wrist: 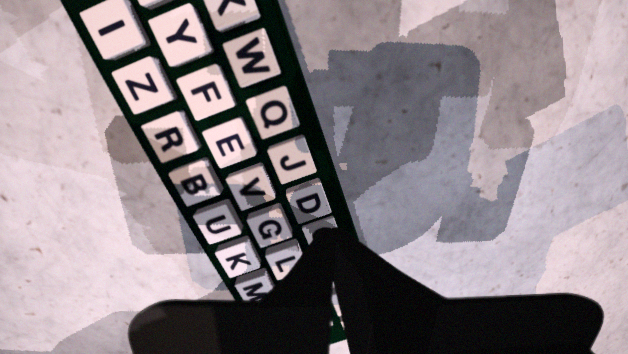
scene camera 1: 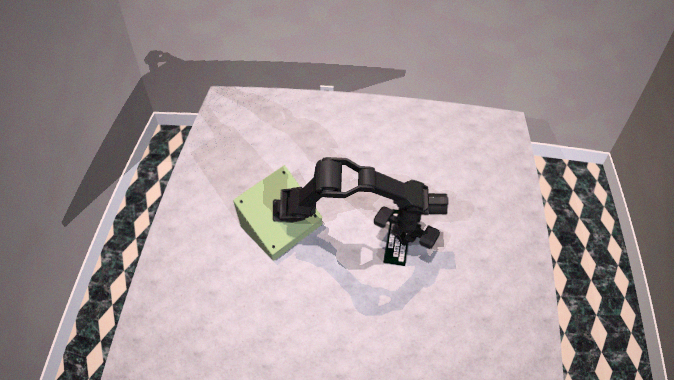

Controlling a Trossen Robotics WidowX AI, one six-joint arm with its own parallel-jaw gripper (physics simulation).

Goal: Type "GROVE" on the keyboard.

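Frame: origin at the arm's base, x ahead, y left, z up, level; centimetres.
Where they show: gripper, fingertip midpoint: (wrist: pixel 330 237) (scene camera 1: pixel 404 244); arm's base, origin of the base link: (scene camera 1: pixel 283 211).
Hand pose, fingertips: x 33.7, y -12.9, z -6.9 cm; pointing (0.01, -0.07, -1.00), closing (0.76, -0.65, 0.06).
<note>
Things, the pixels of their top centre, and the offset from my fingertips. Level surfaces: height alone.
- dark green keyboard, middle of its top: (wrist: pixel 255 199) (scene camera 1: pixel 398 234) dx -0.9, dy +3.5, dz +0.4 cm
- G key, middle of its top: (wrist: pixel 269 228) dx -1.4, dy +2.2, dz +0.4 cm
- R key, middle of its top: (wrist: pixel 169 138) dx -1.6, dy +7.1, dz +0.4 cm
- V key, middle of its top: (wrist: pixel 250 189) dx -0.8, dy +3.9, dz +0.4 cm
- E key, middle of its top: (wrist: pixel 229 144) dx -0.2, dy +5.6, dz +0.4 cm
- D key, middle of its top: (wrist: pixel 309 204) dx +0.4, dy +2.0, dz +0.4 cm
- pale table, its level: dz -1.3 cm
- L key, middle of its top: (wrist: pixel 286 263) dx -2.0, dy +0.5, dz +0.4 cm
- U key, middle of its top: (wrist: pixel 217 225) dx -2.8, dy +3.7, dz +0.4 cm
The dark green keyboard (scene camera 1: pixel 389 260) (wrist: pixel 321 150) lies on the table, its letters turned sideways in the wrist view. There the G key (wrist: pixel 270 229), R key (wrist: pixel 170 138), V key (wrist: pixel 251 187) and E key (wrist: pixel 230 144) show. My gripper (scene camera 1: pixel 406 239) (wrist: pixel 330 237) is shut and empty, pointing down at the keyboard. In the wrist view its tips overlap the key beyond the D key (wrist: pixel 308 202) in the right-hand row; that key's letter is mostly covered. I cannot tell whether the tips touch it. The fingers hide the keyboard's near end.
The arm stands on a light green block (scene camera 1: pixel 260 200) at the left on the pale table (scene camera 1: pixel 320 335). Other keys, such as the L key (wrist: pixel 284 260) and U key (wrist: pixel 216 224), lie close to the fingers. Arm shadows cross the table around the keyboard.
</note>
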